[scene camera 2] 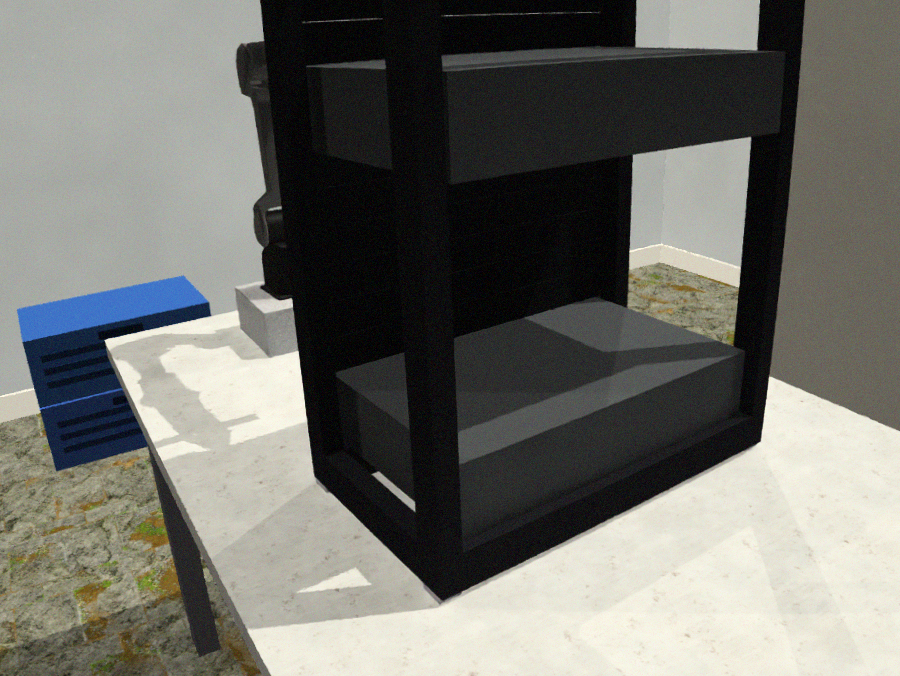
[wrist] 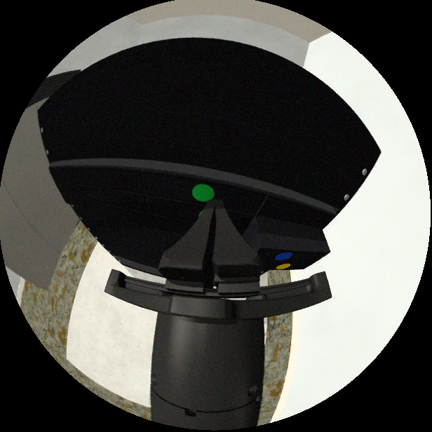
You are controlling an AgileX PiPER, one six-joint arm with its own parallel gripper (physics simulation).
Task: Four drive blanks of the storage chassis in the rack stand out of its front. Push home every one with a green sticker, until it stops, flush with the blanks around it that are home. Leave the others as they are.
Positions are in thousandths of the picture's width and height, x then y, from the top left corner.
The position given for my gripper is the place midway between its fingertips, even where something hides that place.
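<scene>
A black rack (scene camera 2: 507,283) is visible; the wrist view also shows the rack (wrist: 321,330). Visible as well: my gripper (wrist: 501,480).
</scene>
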